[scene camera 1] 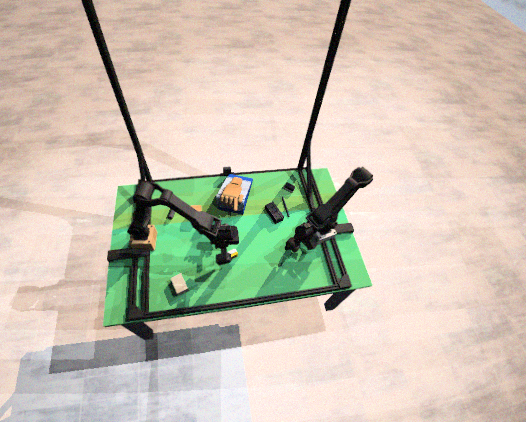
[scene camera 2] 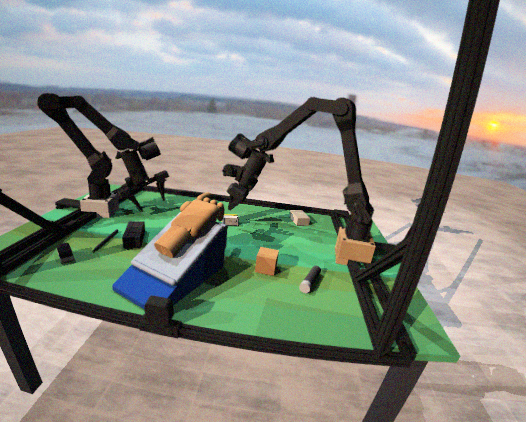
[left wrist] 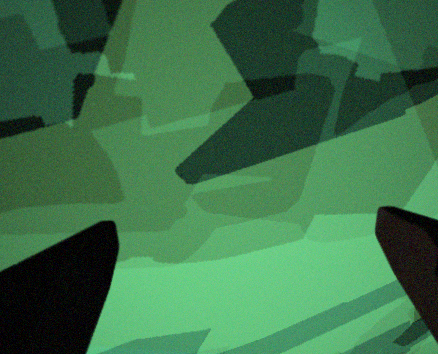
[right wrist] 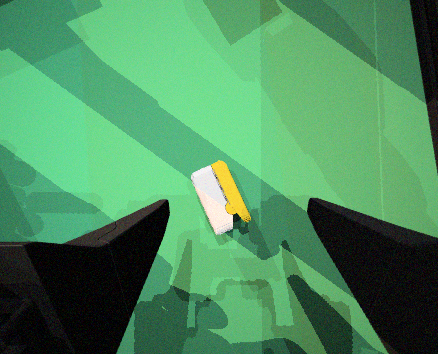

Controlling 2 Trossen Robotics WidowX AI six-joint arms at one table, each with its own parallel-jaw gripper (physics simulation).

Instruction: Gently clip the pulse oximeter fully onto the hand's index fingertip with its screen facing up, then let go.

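Places are measured from the left arm's base along level axes (x left, y back, z up), in millimetres.
Pixels of known places: left gripper, fingertip midpoint: (scene camera 2: 153, 206) (left wrist: 247, 227); right gripper, fingertip midpoint: (scene camera 1: 230, 251) (scene camera 2: 232, 205) (right wrist: 238, 205); left arm's base, link origin: (scene camera 1: 323, 228) (scene camera 2: 99, 196); right arm's base, link origin: (scene camera 1: 141, 234) (scene camera 2: 356, 236).
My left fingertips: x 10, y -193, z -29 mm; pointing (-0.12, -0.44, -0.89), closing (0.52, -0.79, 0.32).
Ahead of a thing's pixels: the offset from my left fingertips to its top centre.
The white and yellow pulse oximeter @(dz +2, dx -52, dy -279 mm) (scene camera 1: 233, 253) (scene camera 2: 231, 220) (right wrist: 212, 200) lies on the table. In the right wrist view its yellow part is on the right side, and its screen cannot be made out. My right gripper (scene camera 2: 232, 202) (right wrist: 238, 205) is open, pointing down a little above the oximeter, which shows between its fingers nearer the left one in the picture. The orange hand (scene camera 1: 233, 189) (scene camera 2: 197, 218) rests on a sloped blue and grey stand, with one finger extended in scene camera 1. My left gripper (scene camera 2: 151, 203) (left wrist: 247, 227) is open and empty, low over the table, away from the oximeter.
The blue stand (scene camera 2: 212, 255) is near the table edge by a black clamp (scene camera 2: 159, 311). A black box @(dz +5, dx -202, dy +10 mm) (scene camera 1: 274, 212) (scene camera 2: 134, 235), a pen @(dz -21, dx -229, dy +90 mm) (scene camera 2: 105, 240), a small black block @(dz +2, dx -330, dy +161 mm) (scene camera 2: 65, 253), an orange cube @(dz +20, dx -334, dy -372 mm) (scene camera 2: 266, 261), a dark cylinder @(dz -3, dx -394, dy -478 mm) (scene camera 2: 311, 278) and a pale block @(dz +0, dx +6, dy -543 mm) (scene camera 1: 179, 283) (scene camera 2: 300, 217) lie around.
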